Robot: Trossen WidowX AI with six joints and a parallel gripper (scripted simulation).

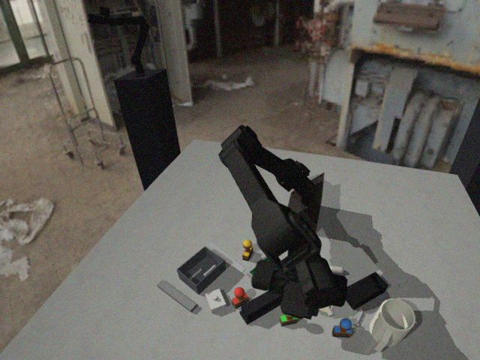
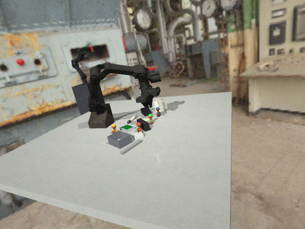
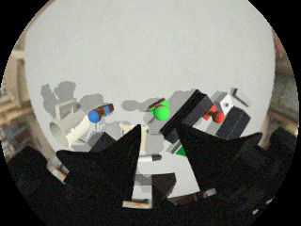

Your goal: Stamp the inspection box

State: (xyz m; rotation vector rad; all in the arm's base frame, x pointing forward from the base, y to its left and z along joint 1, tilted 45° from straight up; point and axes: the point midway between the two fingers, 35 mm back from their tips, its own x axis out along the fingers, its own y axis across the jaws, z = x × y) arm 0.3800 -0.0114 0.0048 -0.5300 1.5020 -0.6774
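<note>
My gripper tip is now 1 cm to the left of the green-knobbed stamp and 8 cm above it. Round my gripper tip: blue-knobbed stamp: 1 cm ahead, 12 cm to the left, 8 cm below; long black block: 3 cm behind, 7 cm to the right, 8 cm below; cream card: 10 cm behind, 7 cm to the left, 10 cm below.
</note>
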